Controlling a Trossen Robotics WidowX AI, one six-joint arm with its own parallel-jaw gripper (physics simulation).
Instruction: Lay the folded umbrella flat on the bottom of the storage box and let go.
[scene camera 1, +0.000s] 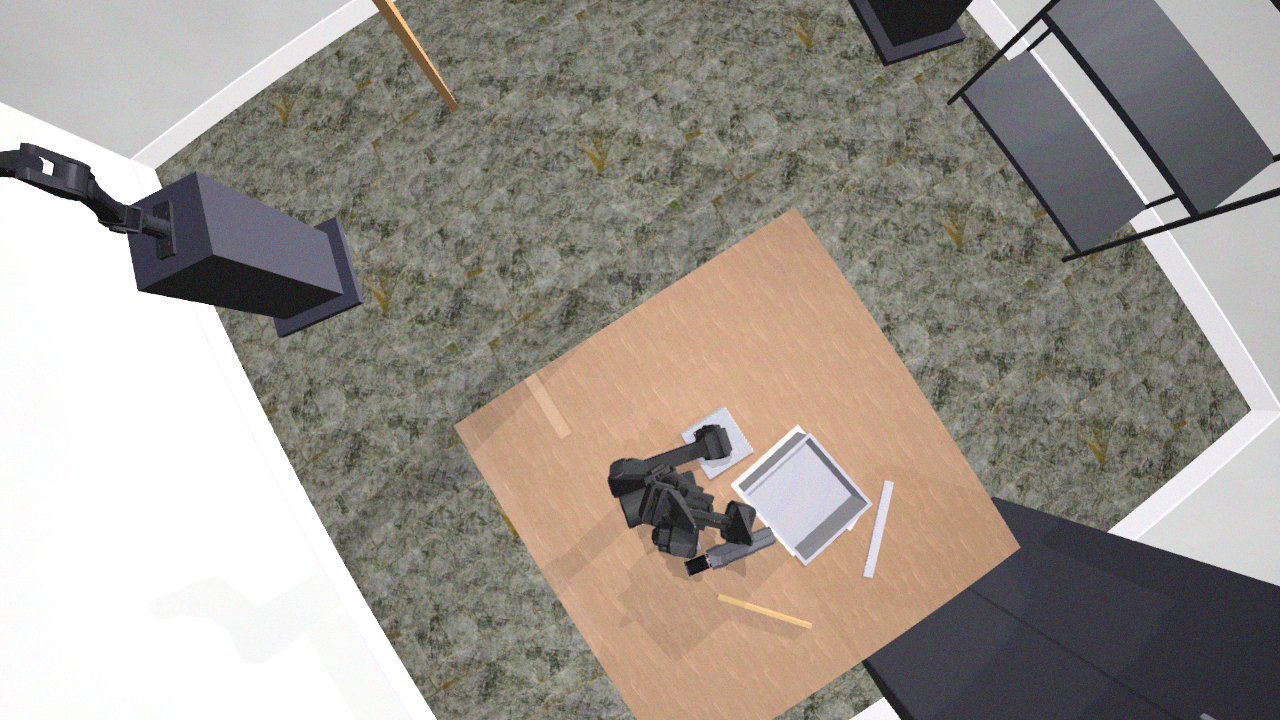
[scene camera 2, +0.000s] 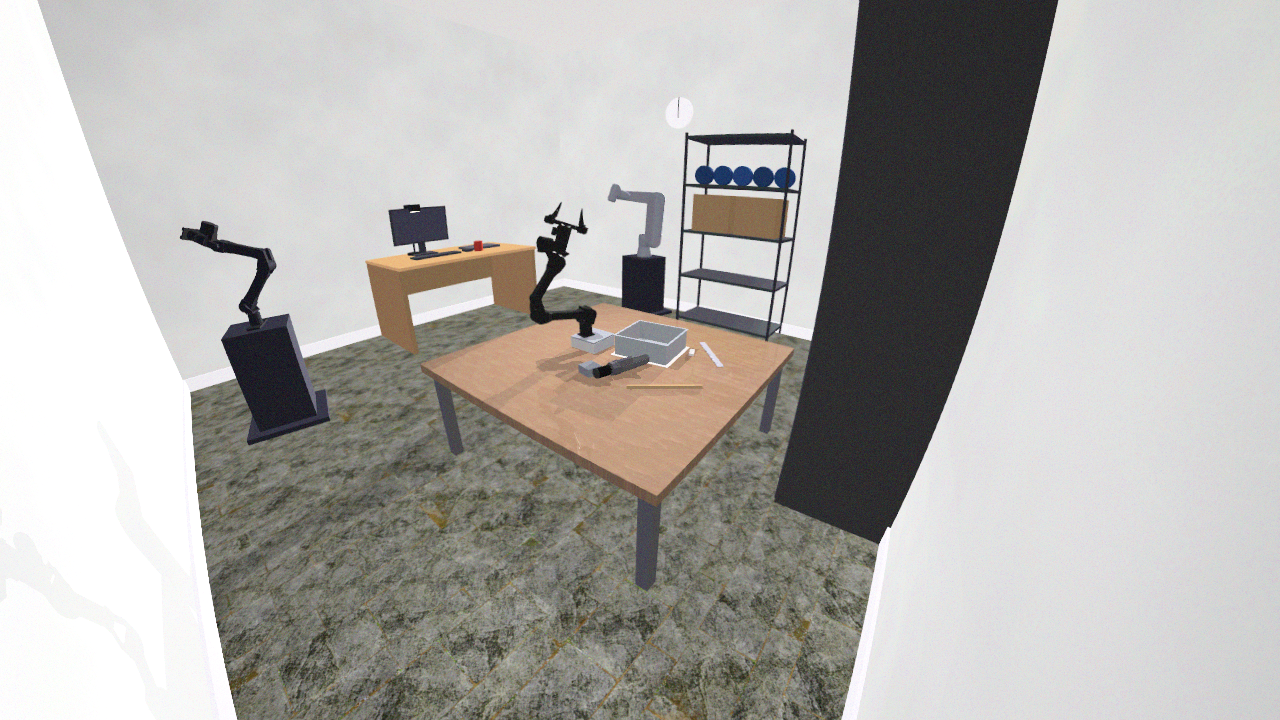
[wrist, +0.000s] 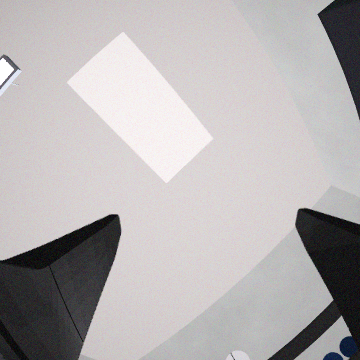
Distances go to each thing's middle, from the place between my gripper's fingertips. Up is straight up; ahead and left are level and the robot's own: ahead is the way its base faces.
Labels:
Right now my hand is 62 cm above the storage box (scene camera 1: 802, 493), 28 cm to the right of it and 23 cm short of it.

